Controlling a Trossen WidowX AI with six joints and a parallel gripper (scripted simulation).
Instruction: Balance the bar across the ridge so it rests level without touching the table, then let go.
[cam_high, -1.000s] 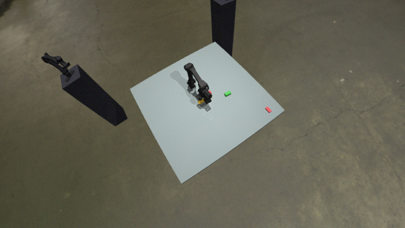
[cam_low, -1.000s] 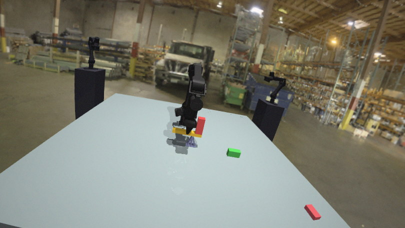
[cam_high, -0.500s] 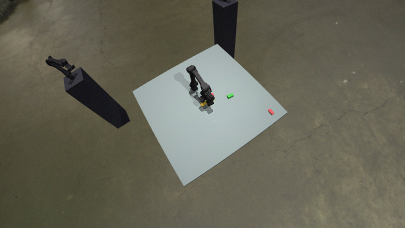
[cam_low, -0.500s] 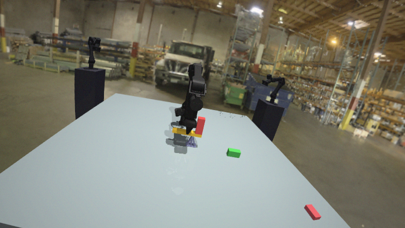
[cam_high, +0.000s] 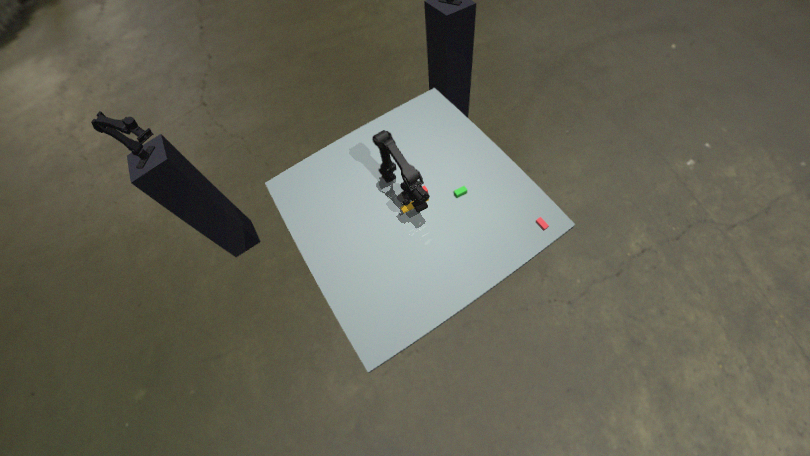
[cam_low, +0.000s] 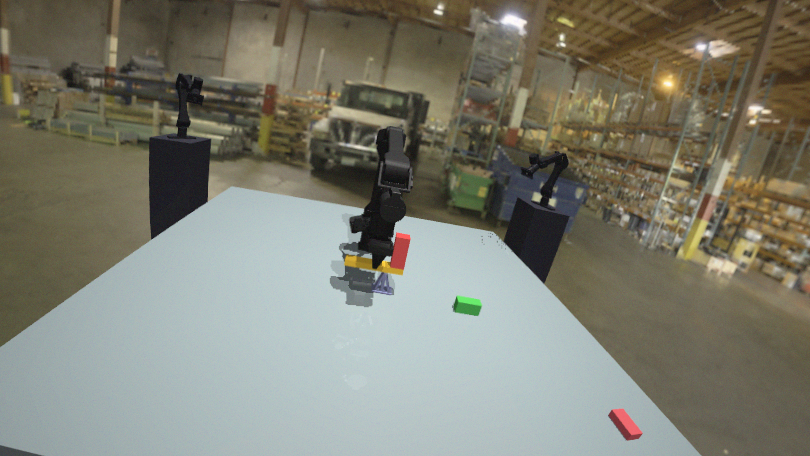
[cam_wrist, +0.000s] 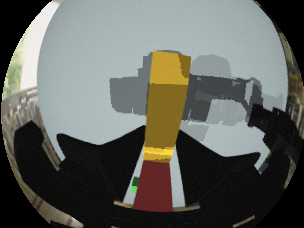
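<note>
The purple triangular ridge is 3 cm to the left of my gripper tip and 4 cm below it. Also, from my gripper tip: green block 6 cm ahead, 26 cm to the left, 5 cm below; then flat red block 47 cm ahead, 50 cm to the left, 6 cm below.
</note>
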